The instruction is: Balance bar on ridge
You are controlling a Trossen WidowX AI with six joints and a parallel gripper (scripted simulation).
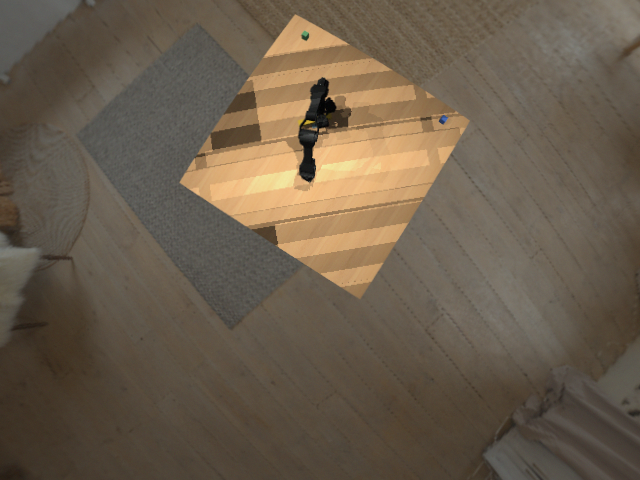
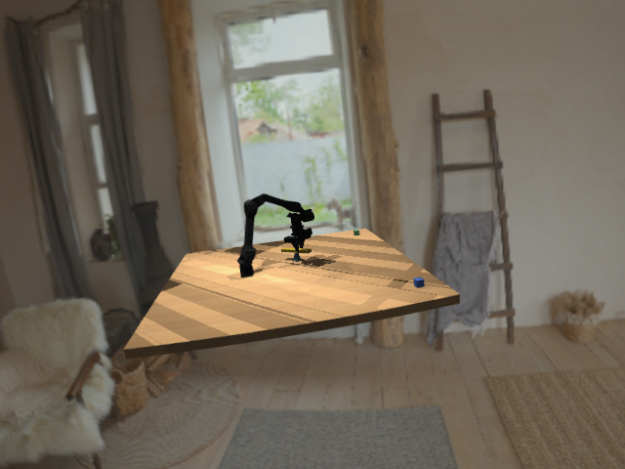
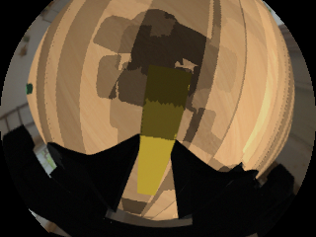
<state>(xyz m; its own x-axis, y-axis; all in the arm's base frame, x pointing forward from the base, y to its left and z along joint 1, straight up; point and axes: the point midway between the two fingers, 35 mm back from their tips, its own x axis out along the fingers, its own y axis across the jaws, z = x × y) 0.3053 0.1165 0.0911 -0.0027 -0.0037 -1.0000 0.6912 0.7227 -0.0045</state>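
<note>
Now: gripper tip 20 mm to the right of the yellow bar and 20 mm past it. From my gripper tip the other things lie so: blue cube (620 mm to the right, 430 mm ahead, 40 mm below); green cube (430 mm ahead, 380 mm to the left, 40 mm below).
</note>
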